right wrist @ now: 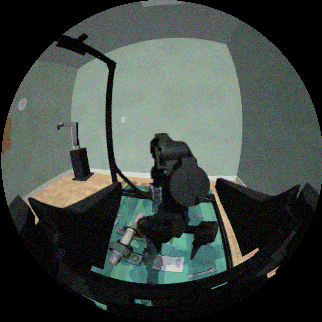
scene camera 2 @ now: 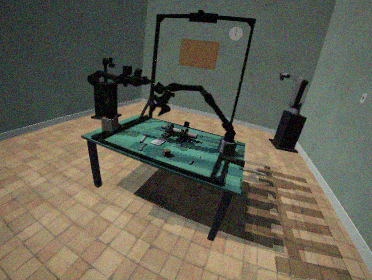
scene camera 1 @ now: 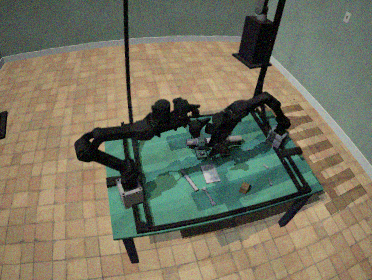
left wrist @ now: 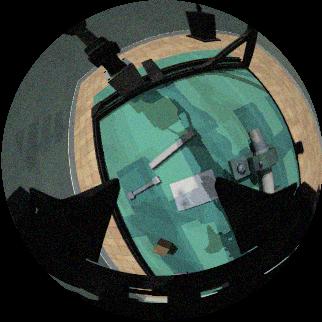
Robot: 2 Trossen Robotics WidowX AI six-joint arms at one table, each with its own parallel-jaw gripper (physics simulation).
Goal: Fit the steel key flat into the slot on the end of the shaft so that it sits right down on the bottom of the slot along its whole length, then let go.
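Seen in the pictures: left gripper, fingertip midpoint: [right wrist: 174, 255] [scene camera 2: 153, 115] [scene camera 1: 208, 151] [left wrist: 168, 183]; right gripper, fingertip midpoint: [right wrist: 170, 185] [scene camera 2: 151, 81] [scene camera 1: 205, 112]; left arm's base, origin of the base link: [right wrist: 156, 184] [scene camera 2: 228, 140] [scene camera 1: 279, 131]; right arm's base, origin of the base link: [scene camera 2: 109, 117] [scene camera 1: 129, 184] [left wrist: 116, 67].
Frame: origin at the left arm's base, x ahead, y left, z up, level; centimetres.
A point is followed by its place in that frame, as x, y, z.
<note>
A grey shaft [scene camera 1: 235, 139] {24.8, -16.8, -4.7} [scene camera 2: 175, 129] {37.6, -25.5, -4.5} [left wrist: 256, 137] {47.2, -32.1, -4.3} [right wrist: 127, 236] {35.7, -24.8, -4.1} lies horizontally in dark bracket blocks towards the back of the table; its slot is too small to make out. Two small pieces lie apart at the right of the table in scene camera 1, a grey piece [scene camera 1: 270, 183] {30.8, 16.2, -10.2} and a pale piece [scene camera 1: 266, 165] {22.2, 7.4, -10.1}; I cannot tell which is the steel key. My left gripper [scene camera 2: 160, 110] [left wrist: 168, 183] {56.3, -13.1, 10.2} is open and empty, high above the table near the shaft. My right gripper [scene camera 2: 150, 80] {59.8, -16.4, 33.8} is open and empty, raised at the left, pointing sideways.
A white plate [scene camera 1: 211, 174] {51.4, -11.2, -10.3} [left wrist: 192, 192] {51.5, -11.3, -10.2}, a long grey bar [scene camera 1: 189, 181] {63.9, -15.6, -9.9} [left wrist: 172, 151] {62.5, -16.1, -9.9}, a double-ended spanner-like piece [scene camera 1: 209, 196] {62.6, -2.2, -10.3} [left wrist: 144, 188] {62.0, -3.2, -10.3} and a brown block [scene camera 1: 245, 187] {46.5, 8.1, -6.8} [left wrist: 164, 247] {45.7, 5.5, -6.9} lie in front of the shaft. Dark rails and overhead posts frame the green table [scene camera 1: 170, 210] {82.7, -9.4, -10.8}.
</note>
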